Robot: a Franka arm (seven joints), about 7 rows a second.
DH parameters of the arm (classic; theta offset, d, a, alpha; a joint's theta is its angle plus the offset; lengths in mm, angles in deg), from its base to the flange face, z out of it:
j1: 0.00 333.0 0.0 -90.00
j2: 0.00 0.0 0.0 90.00
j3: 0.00 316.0 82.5 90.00
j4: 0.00 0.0 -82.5 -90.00
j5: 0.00 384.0 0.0 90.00
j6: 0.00 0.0 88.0 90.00
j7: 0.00 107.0 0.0 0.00
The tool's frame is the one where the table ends.
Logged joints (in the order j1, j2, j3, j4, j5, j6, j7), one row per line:
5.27, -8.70, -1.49, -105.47, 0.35, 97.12, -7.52
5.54, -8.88, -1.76, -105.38, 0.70, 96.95, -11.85
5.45, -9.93, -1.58, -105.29, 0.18, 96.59, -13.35
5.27, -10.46, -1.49, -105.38, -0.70, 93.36, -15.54
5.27, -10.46, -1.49, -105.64, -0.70, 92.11, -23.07
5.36, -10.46, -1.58, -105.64, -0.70, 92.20, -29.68
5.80, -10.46, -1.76, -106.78, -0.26, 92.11, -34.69
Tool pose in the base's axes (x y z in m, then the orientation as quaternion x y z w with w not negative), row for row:
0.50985, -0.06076, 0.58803, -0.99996, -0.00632, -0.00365, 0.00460
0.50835, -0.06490, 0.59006, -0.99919, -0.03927, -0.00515, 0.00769
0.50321, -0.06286, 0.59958, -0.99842, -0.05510, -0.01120, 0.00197
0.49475, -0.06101, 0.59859, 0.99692, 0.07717, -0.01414, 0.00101
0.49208, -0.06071, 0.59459, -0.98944, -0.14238, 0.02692, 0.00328
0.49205, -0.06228, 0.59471, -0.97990, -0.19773, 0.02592, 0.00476
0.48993, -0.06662, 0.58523, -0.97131, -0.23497, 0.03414, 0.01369
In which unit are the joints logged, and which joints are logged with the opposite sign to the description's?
The joints are logged in degrees. Opposite sign: j1.
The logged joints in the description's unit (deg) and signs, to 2 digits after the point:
-5.27, -8.70, -1.49, -105.47, 0.35, 97.12, -7.52
-5.54, -8.88, -1.76, -105.38, 0.70, 96.95, -11.85
-5.45, -9.93, -1.58, -105.29, 0.18, 96.59, -13.35
-5.27, -10.46, -1.49, -105.38, -0.70, 93.36, -15.54
-5.27, -10.46, -1.49, -105.64, -0.70, 92.11, -23.07
-5.36, -10.46, -1.58, -105.64, -0.70, 92.20, -29.68
-5.80, -10.46, -1.76, -106.78, -0.26, 92.11, -34.69

